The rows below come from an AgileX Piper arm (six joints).
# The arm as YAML. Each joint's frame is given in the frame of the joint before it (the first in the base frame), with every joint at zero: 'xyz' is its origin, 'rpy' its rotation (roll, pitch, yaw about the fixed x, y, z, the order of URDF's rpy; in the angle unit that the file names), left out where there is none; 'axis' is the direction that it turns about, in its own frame. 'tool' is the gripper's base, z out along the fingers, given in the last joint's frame.
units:
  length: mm
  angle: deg
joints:
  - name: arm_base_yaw
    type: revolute
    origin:
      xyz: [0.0, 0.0, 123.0]
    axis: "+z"
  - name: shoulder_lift
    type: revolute
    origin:
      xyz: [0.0, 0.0, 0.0]
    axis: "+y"
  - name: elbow
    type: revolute
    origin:
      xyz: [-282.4, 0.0, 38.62]
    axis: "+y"
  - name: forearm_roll
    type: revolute
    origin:
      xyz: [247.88, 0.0, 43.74]
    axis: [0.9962, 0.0, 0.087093]
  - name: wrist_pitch
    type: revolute
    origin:
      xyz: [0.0, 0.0, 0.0]
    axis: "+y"
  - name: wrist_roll
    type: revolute
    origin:
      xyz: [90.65, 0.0, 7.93]
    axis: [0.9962, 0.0, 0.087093]
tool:
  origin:
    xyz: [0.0, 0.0, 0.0]
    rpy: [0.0, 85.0, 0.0]
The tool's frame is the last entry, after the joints.
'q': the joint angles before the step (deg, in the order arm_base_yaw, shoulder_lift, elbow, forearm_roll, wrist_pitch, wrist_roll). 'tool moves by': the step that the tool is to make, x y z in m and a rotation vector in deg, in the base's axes. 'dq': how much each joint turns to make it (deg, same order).
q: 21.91 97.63 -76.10 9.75 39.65 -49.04
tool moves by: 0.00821 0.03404 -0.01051 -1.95 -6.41 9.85
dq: 4.18 3.90 -1.87 1.27 -6.25 -8.91
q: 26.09 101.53 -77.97 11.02 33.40 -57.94
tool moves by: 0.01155 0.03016 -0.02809 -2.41 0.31 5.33
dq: 3.04 6.66 -3.43 0.13 -1.52 -3.31
